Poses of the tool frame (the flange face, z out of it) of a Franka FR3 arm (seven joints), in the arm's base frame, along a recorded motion.
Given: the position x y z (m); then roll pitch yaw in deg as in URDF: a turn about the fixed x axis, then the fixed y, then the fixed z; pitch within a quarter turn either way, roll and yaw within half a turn.
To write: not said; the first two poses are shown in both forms.
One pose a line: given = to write
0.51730 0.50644 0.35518 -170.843 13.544 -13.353 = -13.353 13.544 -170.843 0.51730 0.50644 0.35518
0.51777 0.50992 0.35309 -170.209 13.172 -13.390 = -13.390 13.172 -170.209 0.51777 0.50992 0.35309
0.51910 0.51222 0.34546 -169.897 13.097 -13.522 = -13.522 13.097 -169.897 0.51910 0.51222 0.34546
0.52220 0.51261 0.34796 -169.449 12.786 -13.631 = -13.631 12.786 -169.449 0.52220 0.51261 0.34796
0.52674 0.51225 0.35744 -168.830 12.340 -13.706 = -13.706 12.340 -168.830 0.52674 0.51225 0.35744
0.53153 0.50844 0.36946 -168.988 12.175 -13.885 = -13.885 12.175 -168.988 0.53153 0.50844 0.36946
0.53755 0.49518 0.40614 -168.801 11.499 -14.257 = -14.257 11.499 -168.801 0.53755 0.49518 0.40614
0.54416 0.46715 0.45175 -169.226 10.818 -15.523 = -15.523 10.818 -169.226 0.54416 0.46715 0.45175
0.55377 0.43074 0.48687 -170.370 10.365 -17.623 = -17.623 10.365 -170.370 0.55377 0.43074 0.48687
